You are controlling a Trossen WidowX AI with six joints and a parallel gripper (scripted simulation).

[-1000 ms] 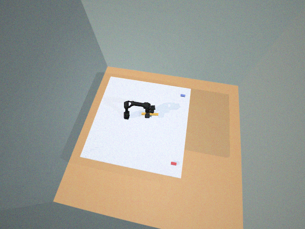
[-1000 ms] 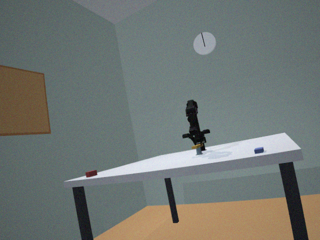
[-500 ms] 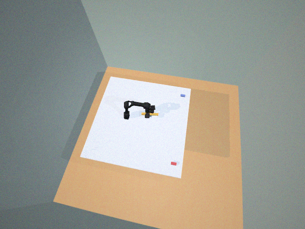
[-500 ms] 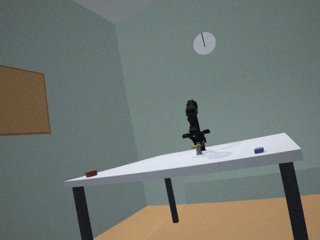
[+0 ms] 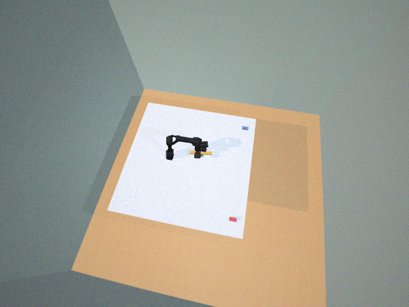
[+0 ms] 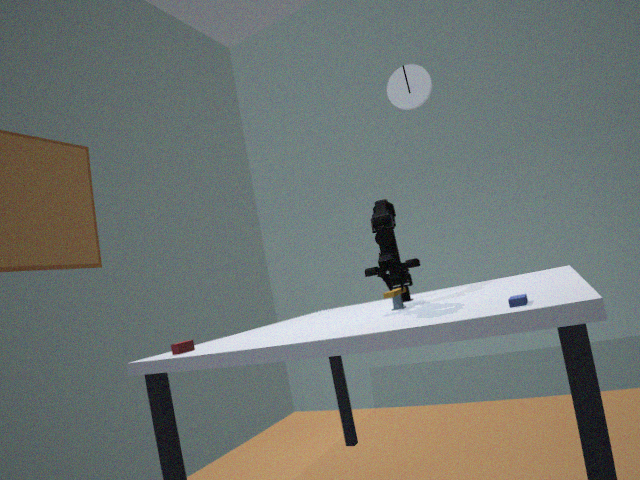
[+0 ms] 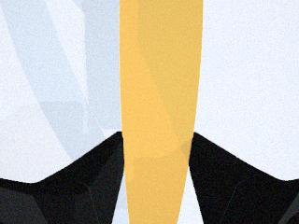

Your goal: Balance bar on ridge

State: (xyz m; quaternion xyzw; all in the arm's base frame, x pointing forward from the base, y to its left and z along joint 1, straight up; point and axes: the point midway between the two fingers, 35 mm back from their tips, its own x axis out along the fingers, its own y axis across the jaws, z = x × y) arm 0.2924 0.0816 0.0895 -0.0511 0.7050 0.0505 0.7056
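Now: gripper tip 30 mm short of the bar. From my gripper tip the other things lie so: blue block 450 mm ahead, 420 mm to the left, 50 mm below; red block 580 mm to the right, 450 mm ahead, 40 mm below.
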